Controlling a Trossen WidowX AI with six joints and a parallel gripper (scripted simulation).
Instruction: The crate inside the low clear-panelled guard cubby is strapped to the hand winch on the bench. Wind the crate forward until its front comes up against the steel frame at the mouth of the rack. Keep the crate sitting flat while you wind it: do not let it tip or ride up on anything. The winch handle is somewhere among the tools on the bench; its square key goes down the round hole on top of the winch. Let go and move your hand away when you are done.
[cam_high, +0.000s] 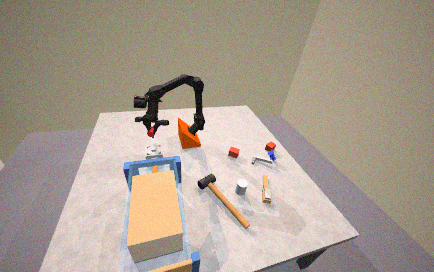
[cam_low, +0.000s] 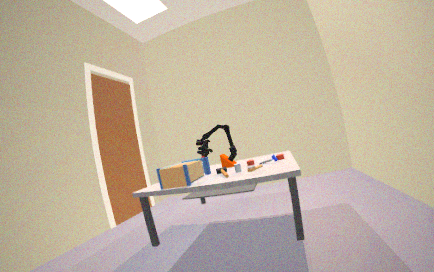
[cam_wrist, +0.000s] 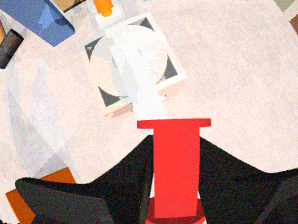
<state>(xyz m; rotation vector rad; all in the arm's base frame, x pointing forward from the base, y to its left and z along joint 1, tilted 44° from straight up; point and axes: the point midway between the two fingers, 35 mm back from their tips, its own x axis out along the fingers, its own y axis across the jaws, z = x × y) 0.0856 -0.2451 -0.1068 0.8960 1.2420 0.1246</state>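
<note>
Right now the red-handled winch handle is 20 mm ahead of my gripper tip, 10 mm to the left of it and 30 mm below it. The rest, counted from my gripper tip: red grip: 10 mm behind, 10 mm to the left; then frame: 250 mm ahead, 10 mm to the left, 30 mm below; then grey hand winch: 70 mm ahead, 100 mm below.
</note>
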